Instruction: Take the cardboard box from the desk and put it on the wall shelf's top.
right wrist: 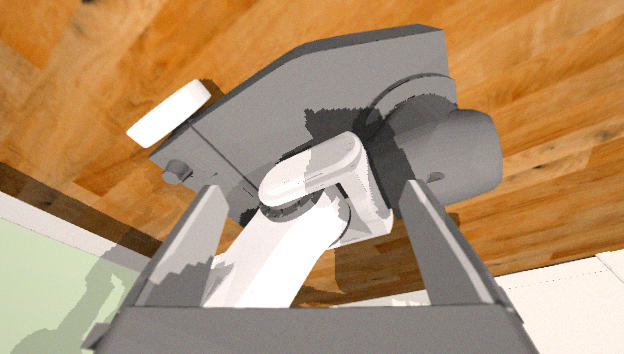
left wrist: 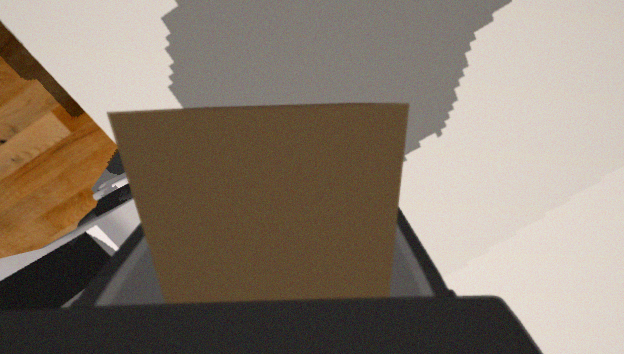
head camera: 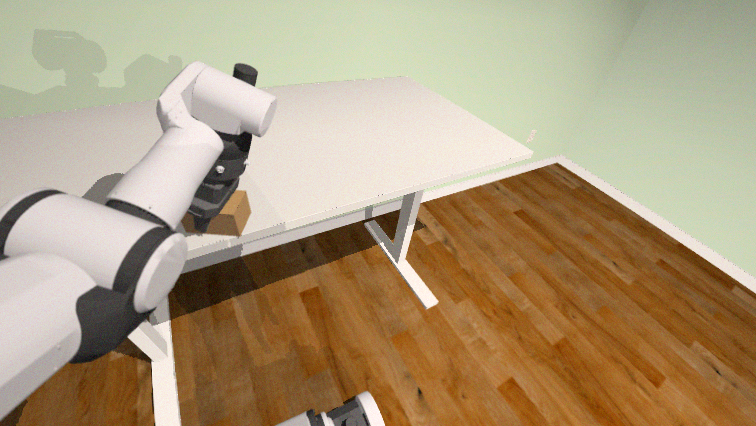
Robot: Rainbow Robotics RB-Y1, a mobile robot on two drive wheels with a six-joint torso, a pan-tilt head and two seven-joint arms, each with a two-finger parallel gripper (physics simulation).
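Frame: origin at the robot's base, x left, y back, z up, level; centimetres.
Seen in the pictures: left gripper, fingertip midpoint: [left wrist: 285,189] [head camera: 210,216]; right gripper, fingertip midpoint: [right wrist: 312,194].
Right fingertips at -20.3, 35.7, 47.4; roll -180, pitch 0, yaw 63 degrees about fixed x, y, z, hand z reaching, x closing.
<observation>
A point is followed by its place in that frame, as x, y, z.
The brown cardboard box [head camera: 239,211] @[-2.6, -28.0, 99.6] [left wrist: 275,180] @[4.7, -33.0, 100.9] is at the desk's near edge in the head view, partly hidden by the left gripper. It fills the space between the fingers in the left wrist view. My left gripper [head camera: 203,223] @[2.9, -32.0, 96.5] [left wrist: 270,220] @[2.9, -32.0, 96.5] points down and is shut on the box, one finger against each side. Whether the box touches the desk [head camera: 343,142] @[-34.3, -54.8, 95.1] [left wrist: 540,100] @[0.5, -45.4, 95.1] cannot be told. My right gripper [right wrist: 312,194] @[-20.3, 35.7, 47.4] is open and empty, away from the box. The wall shelf does not show in these views.
The desk's white leg [head camera: 407,227] @[-76.2, -66.0, 33.5] and foot stand on the wooden floor [head camera: 529,317] @[-128.4, -7.3, 0.1]. A pale green wall [head camera: 476,52] @[-134.7, -113.9, 105.2] rises behind the desk. My grey base [right wrist: 280,95] @[-18.5, 27.4, 16.9] and a white wheel [right wrist: 170,114] show below the right gripper.
</observation>
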